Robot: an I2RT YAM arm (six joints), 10 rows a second.
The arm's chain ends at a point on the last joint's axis. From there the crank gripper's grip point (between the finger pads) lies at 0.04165 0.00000 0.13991 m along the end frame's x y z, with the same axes.
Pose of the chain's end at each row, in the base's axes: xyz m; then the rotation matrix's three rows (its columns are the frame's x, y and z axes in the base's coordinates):
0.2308 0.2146 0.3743; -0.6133 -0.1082 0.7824; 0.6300 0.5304 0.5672; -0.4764 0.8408 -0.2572
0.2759 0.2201 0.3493; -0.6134 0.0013 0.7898; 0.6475 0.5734 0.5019; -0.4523 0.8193 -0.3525
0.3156 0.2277 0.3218; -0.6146 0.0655 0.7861; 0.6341 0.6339 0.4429; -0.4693 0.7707 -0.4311
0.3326 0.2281 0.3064; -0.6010 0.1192 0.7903; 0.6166 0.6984 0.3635; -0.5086 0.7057 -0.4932
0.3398 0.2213 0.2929; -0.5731 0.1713 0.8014; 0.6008 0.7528 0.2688; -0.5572 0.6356 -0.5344
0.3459 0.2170 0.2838; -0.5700 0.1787 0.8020; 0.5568 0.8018 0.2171; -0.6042 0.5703 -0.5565
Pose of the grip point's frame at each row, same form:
0.3147 0.3202 0.3185; -0.6133 -0.1082 0.7824; 0.6300 0.5304 0.5672; -0.4764 0.8408 -0.2572
0.3609 0.3173 0.2811; -0.6134 0.0013 0.7898; 0.6475 0.5734 0.5019; -0.4523 0.8193 -0.3525
0.4000 0.3161 0.2419; -0.6146 0.0655 0.7861; 0.6341 0.6339 0.4429; -0.4693 0.7707 -0.4311
0.4181 0.3046 0.2162; -0.6010 0.1192 0.7903; 0.6166 0.6984 0.3635; -0.5086 0.7057 -0.4932
0.4281 0.2839 0.1949; -0.5731 0.1713 0.8014; 0.6008 0.7528 0.2688; -0.5572 0.6356 -0.5344
0.4344 0.2706 0.1808; -0.5700 0.1787 0.8020; 0.5568 0.8018 0.2171; -0.6042 0.5703 -0.5565

